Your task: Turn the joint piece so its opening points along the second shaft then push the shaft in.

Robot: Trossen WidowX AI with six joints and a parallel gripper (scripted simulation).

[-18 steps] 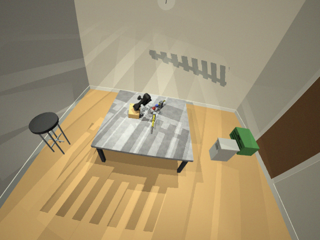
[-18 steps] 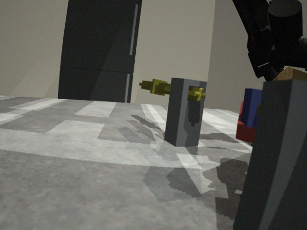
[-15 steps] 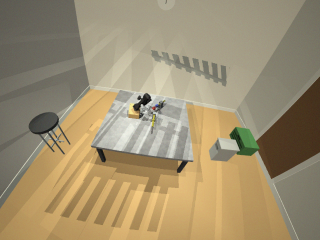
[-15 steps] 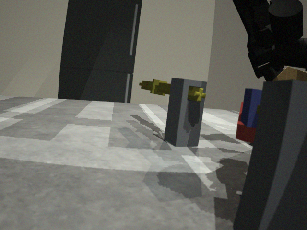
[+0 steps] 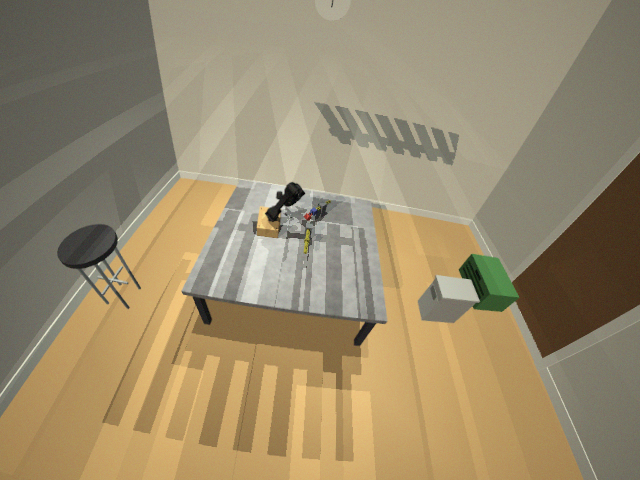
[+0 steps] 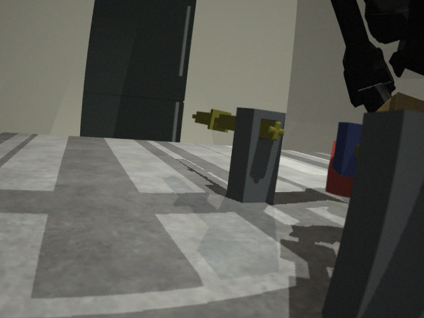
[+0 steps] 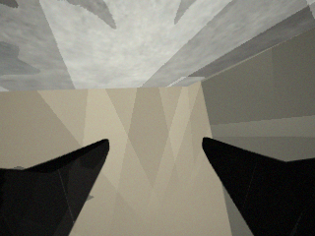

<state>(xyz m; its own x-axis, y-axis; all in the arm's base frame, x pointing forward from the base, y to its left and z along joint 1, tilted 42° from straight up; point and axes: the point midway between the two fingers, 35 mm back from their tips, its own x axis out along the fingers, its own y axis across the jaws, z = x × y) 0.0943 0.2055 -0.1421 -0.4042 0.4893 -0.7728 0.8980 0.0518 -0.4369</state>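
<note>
Now: the red square joint piece 200 mm ahead of my gripper tip, 170 mm to the right of it and 100 mm below it.
</note>
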